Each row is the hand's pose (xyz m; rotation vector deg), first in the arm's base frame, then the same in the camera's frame.
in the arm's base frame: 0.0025 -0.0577 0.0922 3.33 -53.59 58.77
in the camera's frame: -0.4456 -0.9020 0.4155 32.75 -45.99 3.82
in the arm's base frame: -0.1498 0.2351 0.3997 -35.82 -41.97 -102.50
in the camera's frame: -0.3208 -0.9047 0.8490 -41.24 27.09 -123.14
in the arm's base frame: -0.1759 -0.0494 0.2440 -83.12 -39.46 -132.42
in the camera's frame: -0.5487 -0.9482 0.6209 -102.87 42.63 -119.78
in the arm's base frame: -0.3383 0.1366 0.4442 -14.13 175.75 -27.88
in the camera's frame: -0.5178 -0.9311 0.9368 -28.97 -148.20 -36.24
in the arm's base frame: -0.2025 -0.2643 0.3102 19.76 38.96 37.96
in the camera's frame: -0.6956 -1.1138 0.5733 77.76 39.01 13.55
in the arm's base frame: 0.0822 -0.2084 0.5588 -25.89 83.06 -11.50
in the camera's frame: -0.4053 -1.3606 0.6023 33.65 110.85 -0.88
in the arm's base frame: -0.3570 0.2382 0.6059 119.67 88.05 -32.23
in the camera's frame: -0.4399 -0.9841 1.1039 -135.21 -61.76 32.76
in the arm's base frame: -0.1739 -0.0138 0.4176 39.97 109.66 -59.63
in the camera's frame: -0.4956 -1.0556 0.7514 -91.63 -144.91 46.92
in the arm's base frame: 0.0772 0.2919 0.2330 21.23 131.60 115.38
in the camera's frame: -0.1420 -0.8259 0.6384 83.25 68.86 142.22
